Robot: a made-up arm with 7 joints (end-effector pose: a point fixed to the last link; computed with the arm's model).
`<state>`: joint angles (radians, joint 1 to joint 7).
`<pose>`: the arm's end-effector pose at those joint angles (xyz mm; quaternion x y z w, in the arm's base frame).
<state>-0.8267 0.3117 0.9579 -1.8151 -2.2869 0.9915 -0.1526</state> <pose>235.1 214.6 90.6 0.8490 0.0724 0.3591 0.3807</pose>
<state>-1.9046 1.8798 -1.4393 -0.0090 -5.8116 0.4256 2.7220</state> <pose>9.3 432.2 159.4 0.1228 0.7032 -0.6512 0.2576</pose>
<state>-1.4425 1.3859 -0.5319 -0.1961 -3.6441 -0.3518 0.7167</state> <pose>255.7 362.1 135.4 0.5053 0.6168 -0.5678 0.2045</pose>
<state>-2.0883 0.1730 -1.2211 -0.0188 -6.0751 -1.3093 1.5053</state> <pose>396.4 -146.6 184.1 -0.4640 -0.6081 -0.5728 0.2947</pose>
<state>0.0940 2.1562 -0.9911 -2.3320 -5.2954 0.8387 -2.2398</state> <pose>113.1 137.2 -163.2 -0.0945 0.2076 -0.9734 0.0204</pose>
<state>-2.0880 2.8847 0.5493 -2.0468 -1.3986 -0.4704 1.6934</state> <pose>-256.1 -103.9 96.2 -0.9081 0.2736 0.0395 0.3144</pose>
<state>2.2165 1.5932 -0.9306 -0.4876 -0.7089 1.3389 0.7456</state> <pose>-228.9 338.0 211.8 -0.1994 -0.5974 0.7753 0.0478</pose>
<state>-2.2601 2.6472 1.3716 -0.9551 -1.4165 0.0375 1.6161</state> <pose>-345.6 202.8 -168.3 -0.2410 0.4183 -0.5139 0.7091</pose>
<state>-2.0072 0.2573 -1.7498 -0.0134 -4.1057 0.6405 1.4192</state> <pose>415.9 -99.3 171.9 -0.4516 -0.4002 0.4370 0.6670</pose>
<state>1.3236 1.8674 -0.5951 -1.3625 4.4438 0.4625 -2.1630</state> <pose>-109.1 344.0 -157.9 0.1752 -0.1137 0.3286 0.9211</pose>
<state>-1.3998 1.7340 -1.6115 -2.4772 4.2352 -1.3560 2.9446</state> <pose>205.0 -24.8 -56.1 0.2379 -0.0039 -0.6261 0.7425</pose>
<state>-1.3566 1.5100 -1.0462 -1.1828 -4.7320 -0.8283 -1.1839</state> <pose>354.4 174.8 123.1 0.5480 -0.7985 -0.2003 0.1482</pose>
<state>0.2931 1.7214 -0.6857 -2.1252 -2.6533 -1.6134 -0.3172</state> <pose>146.6 117.8 -206.1 0.3768 -0.3368 0.7016 0.5024</pose>
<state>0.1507 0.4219 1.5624 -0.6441 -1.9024 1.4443 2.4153</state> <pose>-60.7 316.6 -319.8 -0.7985 0.2005 -0.5676 0.0009</pose>
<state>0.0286 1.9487 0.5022 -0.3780 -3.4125 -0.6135 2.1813</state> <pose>81.1 406.1 205.7 0.7508 0.3643 -0.0907 0.5435</pose>
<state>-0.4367 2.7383 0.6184 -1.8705 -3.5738 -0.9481 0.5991</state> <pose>121.6 -126.1 270.3 -0.5797 -0.7738 -0.1984 0.1610</pose>
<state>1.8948 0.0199 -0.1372 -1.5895 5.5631 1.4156 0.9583</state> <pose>-275.1 -28.7 -237.4 0.4917 0.5821 0.2390 0.6019</pose>
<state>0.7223 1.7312 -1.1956 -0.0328 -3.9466 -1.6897 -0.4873</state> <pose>-56.3 447.6 96.4 0.7538 -0.3696 -0.5044 0.2018</pose>
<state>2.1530 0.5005 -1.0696 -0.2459 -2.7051 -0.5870 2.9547</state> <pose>-400.8 -59.2 225.3 -0.2700 0.9168 -0.0792 0.2834</pose>
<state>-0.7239 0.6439 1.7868 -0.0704 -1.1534 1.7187 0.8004</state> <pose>290.2 246.0 -262.4 0.0635 0.3529 0.6477 0.6722</pose>
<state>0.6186 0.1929 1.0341 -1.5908 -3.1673 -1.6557 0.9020</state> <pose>-25.2 301.9 -202.3 -0.1236 0.3023 -0.4632 0.8239</pose>
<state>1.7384 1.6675 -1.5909 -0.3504 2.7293 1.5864 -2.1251</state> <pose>-191.4 383.0 175.7 -0.3688 0.7244 0.1898 0.5507</pose>
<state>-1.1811 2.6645 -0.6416 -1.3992 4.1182 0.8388 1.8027</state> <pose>32.6 214.0 323.8 -0.8941 0.2070 0.3344 0.2145</pose>
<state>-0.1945 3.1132 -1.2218 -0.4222 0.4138 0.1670 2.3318</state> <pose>-39.7 109.0 446.7 0.6854 -0.7090 0.1547 0.0607</pose>
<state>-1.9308 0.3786 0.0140 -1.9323 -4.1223 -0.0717 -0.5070</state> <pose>15.9 -99.3 295.4 0.7235 0.5923 0.3303 0.1287</pose>
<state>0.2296 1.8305 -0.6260 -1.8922 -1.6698 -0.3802 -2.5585</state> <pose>186.5 190.9 -174.1 -0.0273 -0.1559 0.1500 0.9759</pose>
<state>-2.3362 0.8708 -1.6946 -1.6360 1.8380 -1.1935 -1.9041</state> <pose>257.9 -208.8 134.2 -0.3759 0.8557 0.2400 0.2626</pose>
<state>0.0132 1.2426 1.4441 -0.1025 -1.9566 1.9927 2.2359</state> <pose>-1.6 442.9 -133.7 -0.8659 0.1329 -0.4219 0.2335</pose>
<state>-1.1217 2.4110 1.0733 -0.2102 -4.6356 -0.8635 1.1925</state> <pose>-218.4 320.2 254.3 0.3790 0.5413 0.1151 0.7417</pose>
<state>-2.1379 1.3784 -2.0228 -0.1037 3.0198 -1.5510 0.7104</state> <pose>215.8 321.0 253.9 0.0940 0.7950 -0.2275 0.5544</pose>
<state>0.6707 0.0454 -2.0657 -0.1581 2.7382 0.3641 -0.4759</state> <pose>-280.7 -42.0 -366.1 -0.1254 0.4652 0.2408 0.8425</pose>
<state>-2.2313 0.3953 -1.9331 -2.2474 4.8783 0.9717 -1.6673</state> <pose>99.8 -207.6 -113.8 -0.7026 0.1554 -0.2242 0.6573</pose>
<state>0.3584 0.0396 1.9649 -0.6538 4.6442 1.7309 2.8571</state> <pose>-215.1 147.2 -371.3 -0.8449 -0.0117 -0.4394 0.3049</pose>
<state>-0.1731 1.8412 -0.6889 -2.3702 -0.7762 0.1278 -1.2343</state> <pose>203.3 46.2 -106.8 -0.5106 0.0929 0.7526 0.4053</pose>
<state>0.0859 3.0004 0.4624 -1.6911 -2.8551 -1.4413 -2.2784</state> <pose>281.7 -95.1 184.4 0.7664 -0.5893 -0.0769 0.2437</pose>
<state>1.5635 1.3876 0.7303 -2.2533 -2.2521 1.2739 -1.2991</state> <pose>123.6 180.1 -133.2 -0.7295 -0.4468 0.1969 0.4789</pose>
